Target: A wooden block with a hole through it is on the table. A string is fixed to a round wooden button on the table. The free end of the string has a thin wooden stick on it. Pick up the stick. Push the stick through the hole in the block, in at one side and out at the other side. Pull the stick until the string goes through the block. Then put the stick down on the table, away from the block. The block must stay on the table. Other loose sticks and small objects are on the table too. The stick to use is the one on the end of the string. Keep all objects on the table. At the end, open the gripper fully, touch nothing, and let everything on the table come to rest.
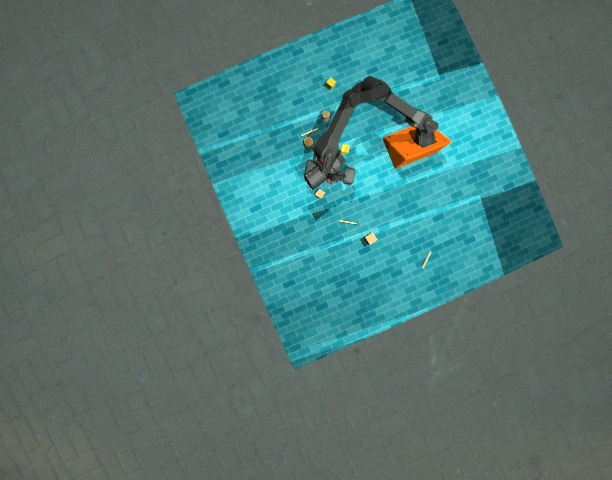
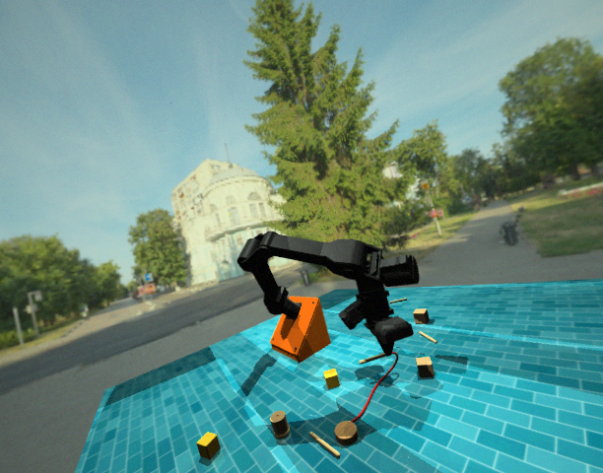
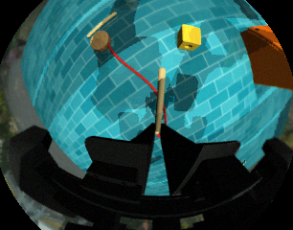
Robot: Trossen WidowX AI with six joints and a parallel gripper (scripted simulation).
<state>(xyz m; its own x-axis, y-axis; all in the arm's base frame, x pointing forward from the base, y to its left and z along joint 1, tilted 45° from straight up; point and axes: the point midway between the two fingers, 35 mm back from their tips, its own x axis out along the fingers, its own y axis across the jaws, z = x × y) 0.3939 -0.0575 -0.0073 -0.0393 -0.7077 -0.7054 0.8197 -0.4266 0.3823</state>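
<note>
Right now the yellow cube is 120 mm behind my gripper tip, 80 mm to the right of it and 40 mm below it. Round my gripper tip: wooden cylinder (100 mm behind, 250 mm to the right, 40 mm below); then stick (30 mm behind, 210 mm to the right, 60 mm below); then round wooden button (10 mm ahead, 180 mm to the right, 50 mm below).
</note>
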